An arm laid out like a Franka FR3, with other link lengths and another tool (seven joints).
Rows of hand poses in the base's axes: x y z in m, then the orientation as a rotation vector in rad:
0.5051, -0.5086, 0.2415, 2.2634, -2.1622, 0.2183
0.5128, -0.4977, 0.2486, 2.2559, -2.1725, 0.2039
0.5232, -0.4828, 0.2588, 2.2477, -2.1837, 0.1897
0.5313, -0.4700, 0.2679, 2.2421, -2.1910, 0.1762
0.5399, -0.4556, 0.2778, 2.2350, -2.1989, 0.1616
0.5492, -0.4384, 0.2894, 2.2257, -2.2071, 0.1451
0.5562, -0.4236, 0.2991, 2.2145, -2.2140, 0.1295
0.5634, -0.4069, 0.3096, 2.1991, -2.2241, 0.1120
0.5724, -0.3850, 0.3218, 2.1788, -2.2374, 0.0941
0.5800, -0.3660, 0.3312, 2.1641, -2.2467, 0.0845
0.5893, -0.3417, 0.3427, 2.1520, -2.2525, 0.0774
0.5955, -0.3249, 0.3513, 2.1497, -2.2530, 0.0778
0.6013, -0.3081, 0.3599, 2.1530, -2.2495, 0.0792
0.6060, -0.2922, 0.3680, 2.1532, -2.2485, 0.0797
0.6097, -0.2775, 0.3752, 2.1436, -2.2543, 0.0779
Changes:
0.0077, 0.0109, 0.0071, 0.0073, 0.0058, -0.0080
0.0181, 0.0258, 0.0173, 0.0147, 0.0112, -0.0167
0.0262, 0.0386, 0.0264, 0.0212, 0.0170, -0.0225
0.0348, 0.0530, 0.0363, 0.0277, 0.0236, -0.0293
0.0441, 0.0702, 0.0479, 0.0341, 0.0319, -0.0373
0.0511, 0.0850, 0.0576, 0.0386, 0.0412, -0.0457
0.0583, 0.1017, 0.0681, 0.0437, 0.0516, -0.0576
0.0673, 0.1236, 0.0803, 0.0484, 0.0627, -0.0732
0.0749, 0.1426, 0.0897, 0.0504, 0.0692, -0.0843
0.0842, 0.1669, 0.1012, 0.0507, 0.0750, -0.0928
0.0904, 0.1837, 0.1098, 0.0497, 0.0756, -0.0942
0.0962, 0.2005, 0.1184, 0.0488, 0.0753, -0.0911
0.1009, 0.2164, 0.1265, 0.0481, 0.0754, -0.0906
0.1046, 0.2311, 0.1337, 0.0474, 0.0776, -0.0978

